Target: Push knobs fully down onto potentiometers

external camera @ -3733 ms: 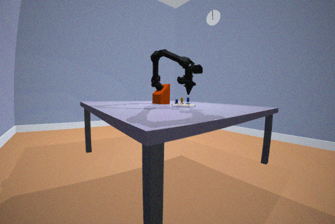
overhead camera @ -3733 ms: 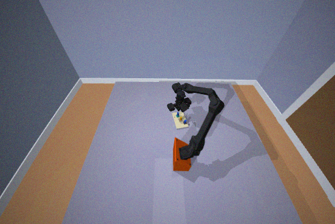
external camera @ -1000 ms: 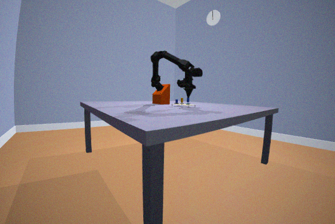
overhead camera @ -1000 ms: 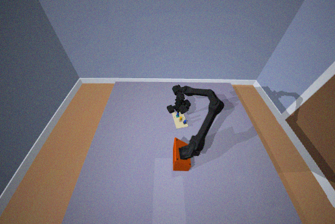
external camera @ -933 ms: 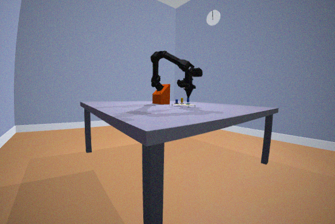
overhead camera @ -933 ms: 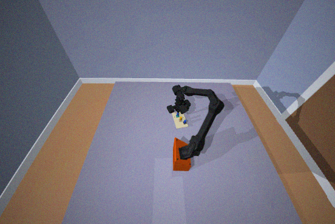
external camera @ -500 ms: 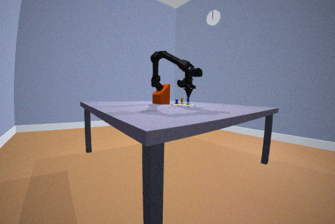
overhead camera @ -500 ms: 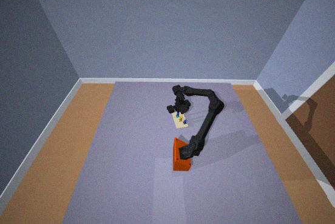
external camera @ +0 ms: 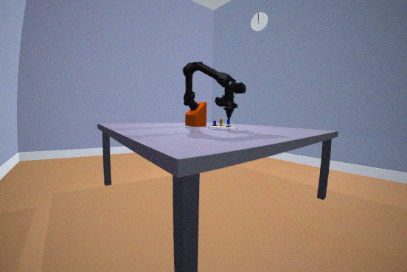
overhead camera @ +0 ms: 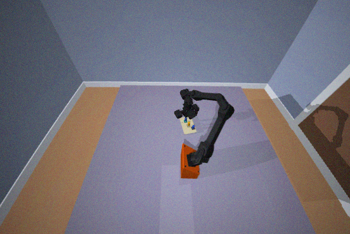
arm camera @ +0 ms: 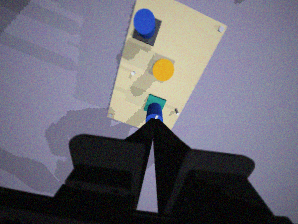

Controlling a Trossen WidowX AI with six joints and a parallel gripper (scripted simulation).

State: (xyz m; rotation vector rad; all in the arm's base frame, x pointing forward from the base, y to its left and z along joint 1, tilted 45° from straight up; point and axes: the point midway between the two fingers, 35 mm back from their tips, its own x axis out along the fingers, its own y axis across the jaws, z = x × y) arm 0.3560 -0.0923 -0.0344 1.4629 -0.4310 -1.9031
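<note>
The blue knob lies 10 mm below my gripper tip. Also, from my gripper tip: yellow knob (50 mm behind, 20 mm to the right, 20 mm below).
</note>
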